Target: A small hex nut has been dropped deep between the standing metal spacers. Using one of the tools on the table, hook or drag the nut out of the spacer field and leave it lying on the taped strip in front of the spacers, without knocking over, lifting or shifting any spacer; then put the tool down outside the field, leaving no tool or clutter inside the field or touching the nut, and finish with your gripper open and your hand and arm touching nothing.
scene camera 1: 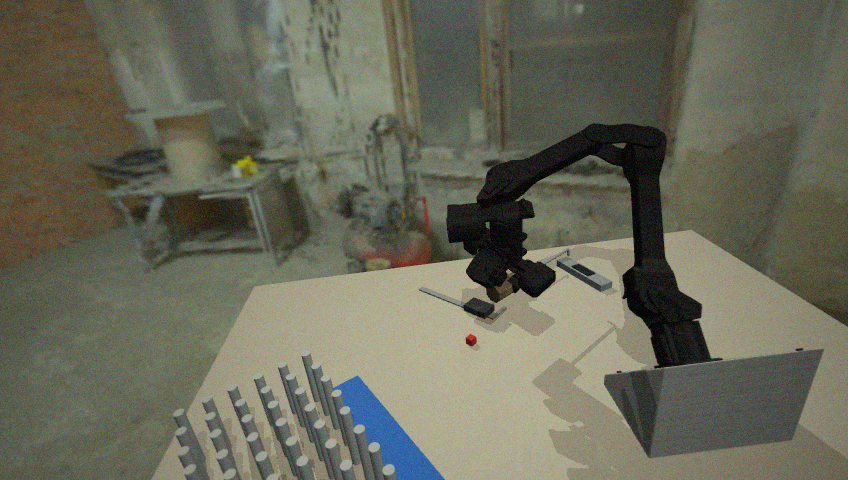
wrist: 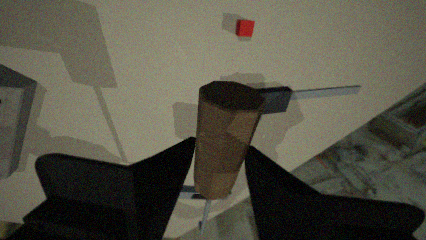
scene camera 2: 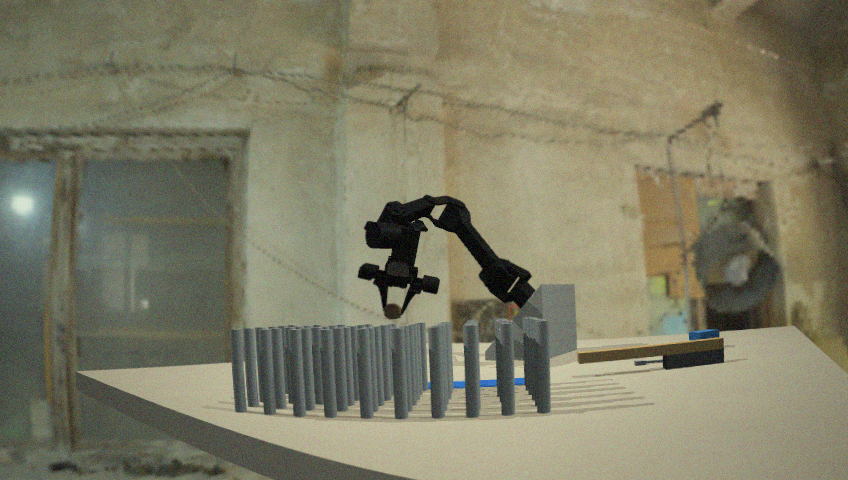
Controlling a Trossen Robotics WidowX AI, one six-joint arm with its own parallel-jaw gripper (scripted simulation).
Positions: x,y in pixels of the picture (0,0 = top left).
Labels:
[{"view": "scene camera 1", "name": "my gripper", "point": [508,286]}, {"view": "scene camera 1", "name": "flat grey tool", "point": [588,276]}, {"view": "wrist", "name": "my gripper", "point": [220,146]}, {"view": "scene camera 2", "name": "my gripper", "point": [393,312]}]

